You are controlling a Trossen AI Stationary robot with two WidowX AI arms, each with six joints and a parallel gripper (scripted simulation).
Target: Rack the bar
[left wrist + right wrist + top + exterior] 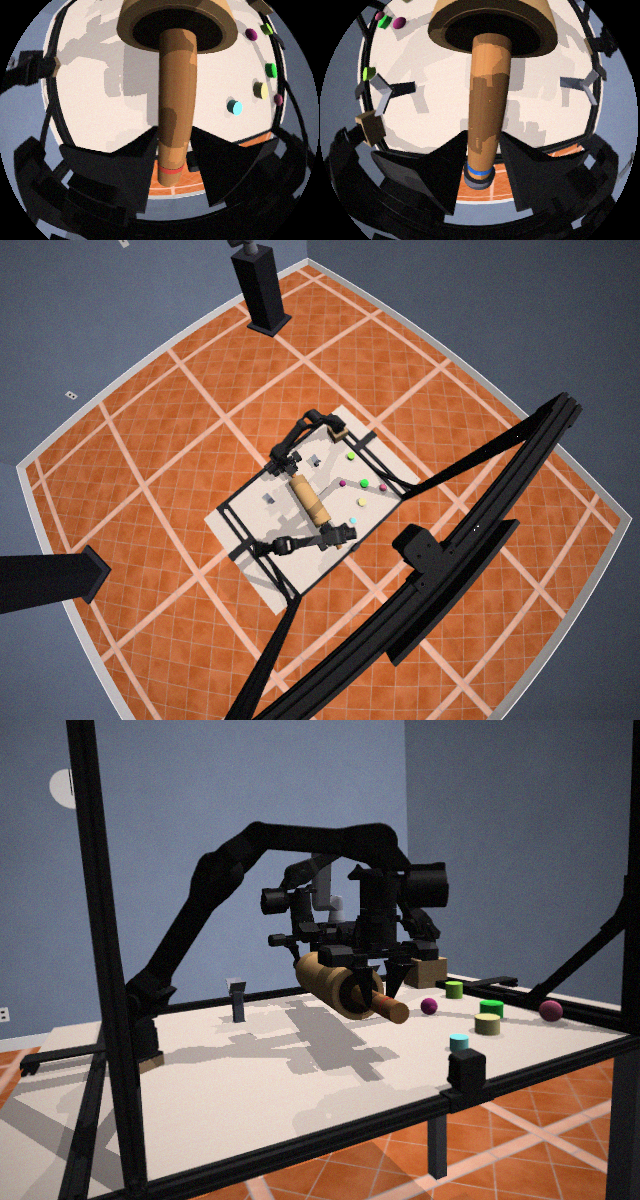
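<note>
My right hand is 320 mm past the magenta ball, 100 mm to the left of it and 110 mm above it. Round my right hand: cyan cylinder 490 mm behind, 60 mm to the left, 120 mm below; bar 210 mm behind, 100 mm to the left, 30 mm below; green cylinder 440 mm behind, 180 mm to the right, 120 mm below.
</note>
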